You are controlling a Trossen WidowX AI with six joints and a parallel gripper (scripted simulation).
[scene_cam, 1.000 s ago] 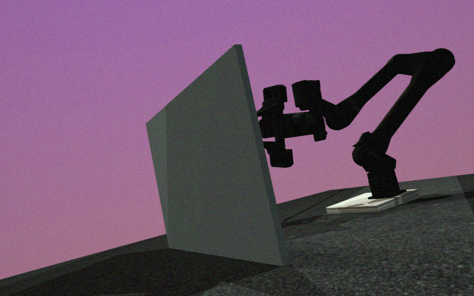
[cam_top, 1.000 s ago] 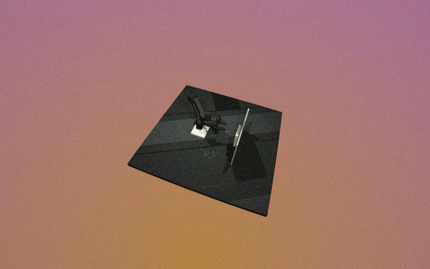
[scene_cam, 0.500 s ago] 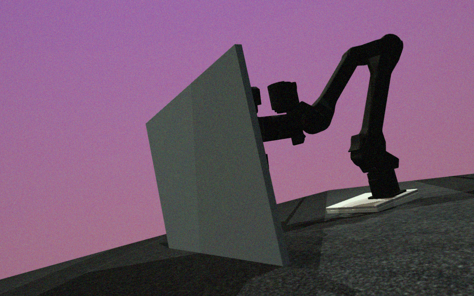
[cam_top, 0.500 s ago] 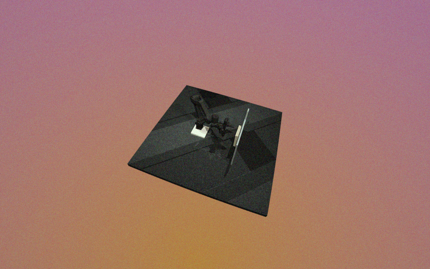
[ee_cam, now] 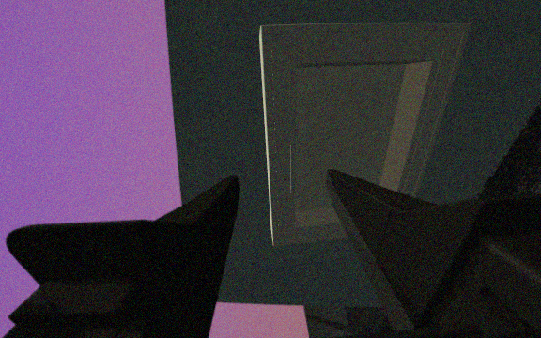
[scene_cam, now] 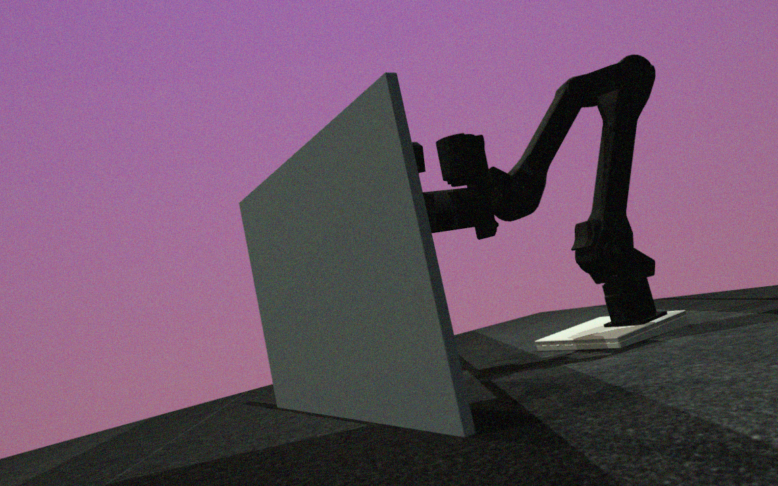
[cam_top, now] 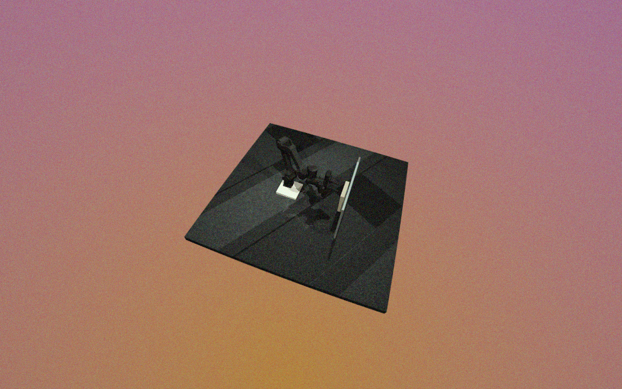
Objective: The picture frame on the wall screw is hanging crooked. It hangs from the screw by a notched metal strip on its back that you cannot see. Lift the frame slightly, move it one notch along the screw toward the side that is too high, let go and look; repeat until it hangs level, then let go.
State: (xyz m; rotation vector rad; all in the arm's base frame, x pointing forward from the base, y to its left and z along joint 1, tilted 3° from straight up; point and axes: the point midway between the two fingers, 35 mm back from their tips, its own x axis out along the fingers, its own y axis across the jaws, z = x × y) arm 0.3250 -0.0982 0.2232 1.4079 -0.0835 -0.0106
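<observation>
My gripper tip is 5 cm short of the picture frame, 1 cm to the left of it and 5 cm above it. From my gripper tip the other things lie so: wall panel: 6 cm ahead, 7 cm below.
</observation>
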